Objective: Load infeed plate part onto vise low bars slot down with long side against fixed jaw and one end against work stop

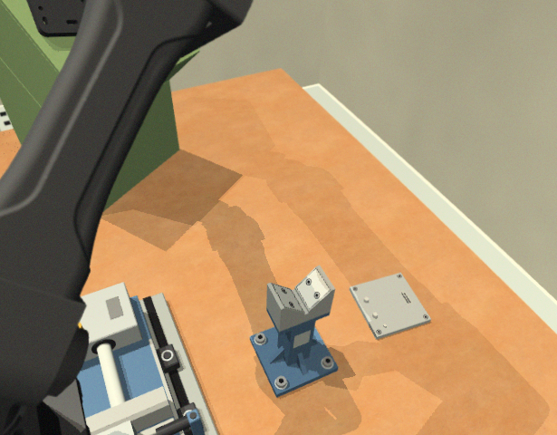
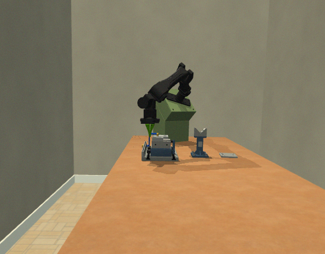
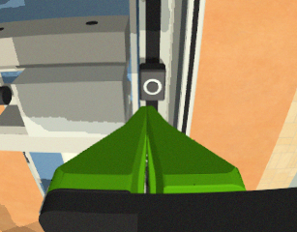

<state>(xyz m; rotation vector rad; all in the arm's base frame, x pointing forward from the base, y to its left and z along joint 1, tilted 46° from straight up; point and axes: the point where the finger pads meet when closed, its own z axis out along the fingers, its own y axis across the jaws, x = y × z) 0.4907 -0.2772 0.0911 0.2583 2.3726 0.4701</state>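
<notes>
My hand is 40 mm to the right of the grey part and 30 mm above it. The rest, counted from my hand: fixed jaw: 60 mm to the left, 40 mm below, 40 mm ahead; then moving jaw: 60 mm to the left, 40 mm below, 30 mm behind; then work stop: 110 mm to the left, 30 mm below, 10 mm ahead.
</notes>
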